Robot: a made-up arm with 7 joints.
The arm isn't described. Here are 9 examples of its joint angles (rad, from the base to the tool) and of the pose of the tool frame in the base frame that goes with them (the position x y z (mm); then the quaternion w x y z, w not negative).
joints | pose
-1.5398 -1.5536 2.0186 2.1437 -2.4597 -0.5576 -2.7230 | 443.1 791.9 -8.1 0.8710 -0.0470 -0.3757 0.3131
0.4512 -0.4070 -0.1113 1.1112 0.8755 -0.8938 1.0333 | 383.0 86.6 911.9 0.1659 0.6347 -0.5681 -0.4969
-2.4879 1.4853 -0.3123 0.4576 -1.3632 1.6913 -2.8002 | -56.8 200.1 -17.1 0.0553 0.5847 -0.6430 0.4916
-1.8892 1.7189 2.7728 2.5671 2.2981 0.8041 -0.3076 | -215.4 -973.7 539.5 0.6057 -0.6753 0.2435 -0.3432
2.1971 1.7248 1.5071 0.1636 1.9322 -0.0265 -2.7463 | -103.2 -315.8 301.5 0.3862 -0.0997 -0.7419 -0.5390
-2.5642 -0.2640 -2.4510 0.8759 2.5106 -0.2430 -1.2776 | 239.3 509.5 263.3 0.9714 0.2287 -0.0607 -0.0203
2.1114 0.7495 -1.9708 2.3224 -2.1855 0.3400 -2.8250 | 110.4 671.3 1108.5 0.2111 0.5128 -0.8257 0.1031
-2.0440 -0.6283 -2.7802 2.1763 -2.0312 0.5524 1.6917 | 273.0 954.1 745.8 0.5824 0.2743 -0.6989 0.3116
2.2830 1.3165 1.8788 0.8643 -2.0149 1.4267 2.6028 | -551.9 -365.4 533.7 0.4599 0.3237 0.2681 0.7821
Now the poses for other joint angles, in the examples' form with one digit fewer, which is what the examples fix.
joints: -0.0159 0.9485 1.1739 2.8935 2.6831 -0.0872 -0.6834
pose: 820 253 890 0.116 0.844 0.056 -0.520
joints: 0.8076 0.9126 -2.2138 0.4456 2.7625 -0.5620 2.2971
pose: -45 -271 468 0.860 -0.327 0.368 -0.132
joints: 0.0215 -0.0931 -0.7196 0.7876 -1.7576 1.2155 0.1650
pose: 370 -355 477 0.755 -0.586 0.278 0.094
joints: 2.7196 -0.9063 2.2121 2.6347 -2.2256 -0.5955 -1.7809
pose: 782 -540 653 0.342 0.238 -0.562 -0.714
